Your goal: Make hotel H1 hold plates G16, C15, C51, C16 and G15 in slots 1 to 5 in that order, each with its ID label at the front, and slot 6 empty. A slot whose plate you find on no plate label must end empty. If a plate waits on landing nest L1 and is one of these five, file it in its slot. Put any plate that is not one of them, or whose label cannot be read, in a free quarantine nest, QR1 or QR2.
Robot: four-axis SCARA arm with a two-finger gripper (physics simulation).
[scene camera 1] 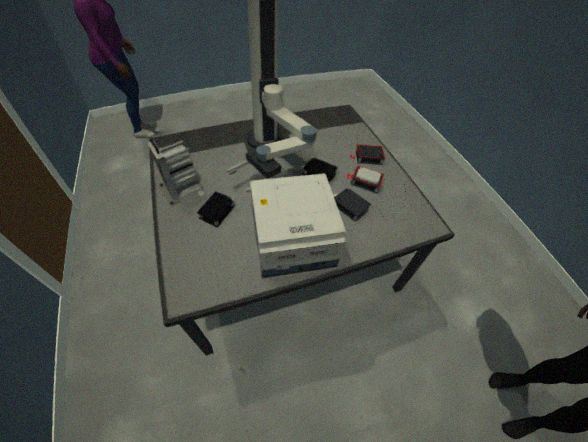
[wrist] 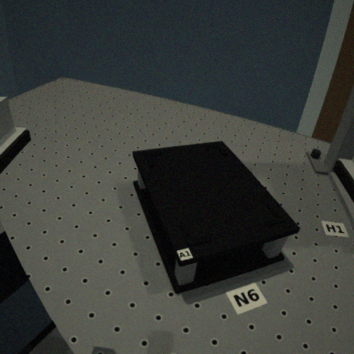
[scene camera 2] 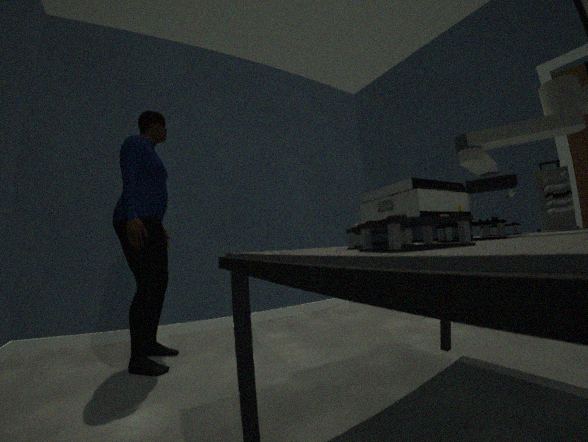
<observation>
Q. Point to a black nest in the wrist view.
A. At 214, 195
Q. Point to a red-edged nest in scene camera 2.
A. At 410, 221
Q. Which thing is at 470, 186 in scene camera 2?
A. My gripper.
</observation>
